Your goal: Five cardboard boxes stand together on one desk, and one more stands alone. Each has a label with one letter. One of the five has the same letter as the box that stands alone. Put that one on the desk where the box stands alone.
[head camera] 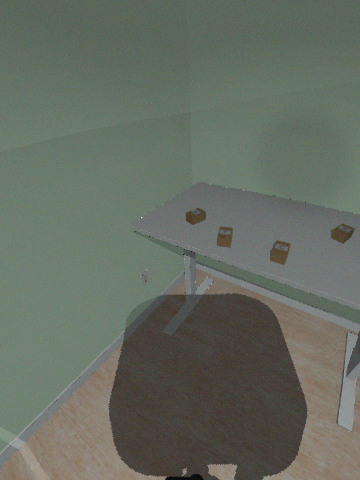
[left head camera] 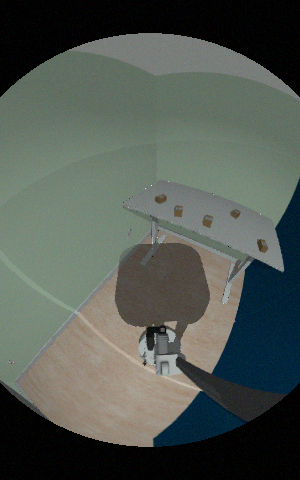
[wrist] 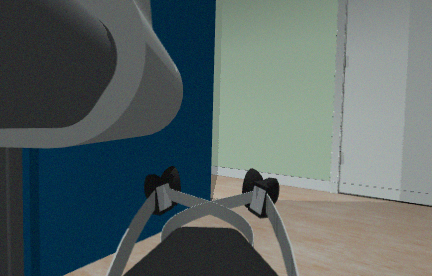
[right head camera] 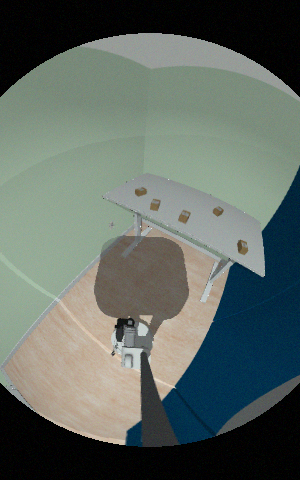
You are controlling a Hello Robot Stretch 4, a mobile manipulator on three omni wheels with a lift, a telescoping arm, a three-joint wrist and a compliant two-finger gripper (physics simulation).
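Places are measured from the robot's base along level axes (x ahead, y left, z up), in metres.
Where they show: gripper, fingertip midpoint: [left head camera: 150, 365] [wrist: 212, 183] [right head camera: 117, 356].
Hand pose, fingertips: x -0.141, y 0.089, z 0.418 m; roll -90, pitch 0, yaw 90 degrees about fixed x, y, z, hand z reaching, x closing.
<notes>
Each offset is from my fingertips to the centre of the thing. Level surfaces: height alone.
Five cardboard boxes stand apart on a grey desk @(dz +0.504 m) [head camera: 260, 215] [left head camera: 200, 196] [right head camera: 182, 194]. The leftmost box @(dx +1.314, dy -0.116, dz +0.529 m) [head camera: 195, 216] [left head camera: 160, 198] [right head camera: 141, 191] is near the wall corner. A second box @(dx +1.107, dy -0.245, dz +0.529 m) [head camera: 225, 237] [left head camera: 178, 211] [right head camera: 155, 204] and a third box @(dx +0.979, dy -0.462, dz +0.529 m) [head camera: 280, 252] [left head camera: 208, 220] [right head camera: 184, 216] stand nearer the front edge. A fourth box @(dx +1.111, dy -0.819, dz +0.529 m) [head camera: 342, 233] [left head camera: 235, 213] [right head camera: 218, 211] is farther back, and a fifth box @(dx +0.704, dy -0.879, dz +0.529 m) [left head camera: 263, 245] [right head camera: 242, 247] is near the right end. Their labels are too small to read. The lone box does not show. My gripper [wrist: 212, 183] is open and empty, away from the desk.
Green walls meet behind the desk. A blue partition [left head camera: 272, 320] [right head camera: 260, 320] [wrist: 120, 190] stands to the right of the robot's base [left head camera: 167, 350] [right head camera: 135, 345]. A door [wrist: 375, 100] shows in the wrist view. A large shadow lies on the floor before the desk.
</notes>
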